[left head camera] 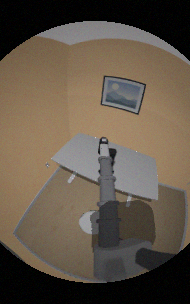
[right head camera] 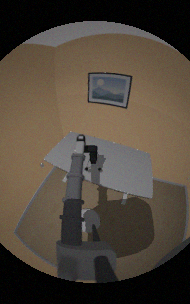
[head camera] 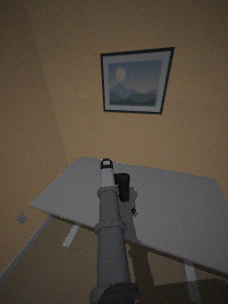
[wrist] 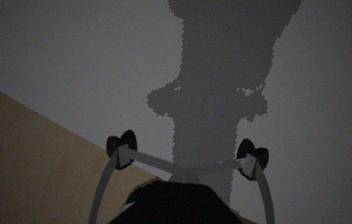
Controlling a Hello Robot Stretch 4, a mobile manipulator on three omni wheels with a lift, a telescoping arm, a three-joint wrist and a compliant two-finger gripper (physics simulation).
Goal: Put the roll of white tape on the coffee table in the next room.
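Seen in the pictures: gripper, between the fingertips: [right head camera: 92, 169] [head camera: 122, 213] [wrist: 186, 148]; robot's base, origin of its link: [left head camera: 91, 221] [right head camera: 86, 219].
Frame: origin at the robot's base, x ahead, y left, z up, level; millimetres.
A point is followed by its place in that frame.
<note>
My gripper [right head camera: 94, 169] {x 543, y -88, z 789 mm} [wrist: 186, 148] {x 543, y -88, z 789 mm} points down over the pale grey table [head camera: 175, 205] {x 627, y -518, z 692 mm} [left head camera: 137, 172] {x 598, y -556, z 692 mm} [right head camera: 130, 167] {x 622, y -581, z 692 mm} [wrist: 75, 60] {x 651, y 104, z 692 mm}. Its fingers stand apart with nothing visible between them, so it is open. In the head view the arm hides most of it, and one dark fingertip shows right of the arm. In the wrist view a broad shadow crosses the table top. A faint curved line in it, ahead of and between the fingertips, may be the rim of the white tape roll [wrist: 203, 105] {x 591, y -107, z 716 mm}; its outline is too dim to be sure. The roll cannot be made out in the head views.
The telescoping arm [head camera: 110, 225] {x 257, y -1, z 1215 mm} [left head camera: 107, 190] {x 202, y 2, z 1206 mm} [right head camera: 74, 185] {x 214, y -8, z 1207 mm} reaches out over the table's front edge. Orange walls meet in a corner behind the table, with a framed picture [head camera: 136, 82] {x 1195, y -286, z 1524 mm} [left head camera: 123, 95] {x 1197, y -281, z 1478 mm} [right head camera: 110, 90] {x 1192, y -293, z 1477 mm} above it. A pale round shape [left head camera: 87, 222] {x -7, y 73, z 187 mm} [right head camera: 92, 220] {x -1, y -91, z 187 mm} lies low beneath the arm.
</note>
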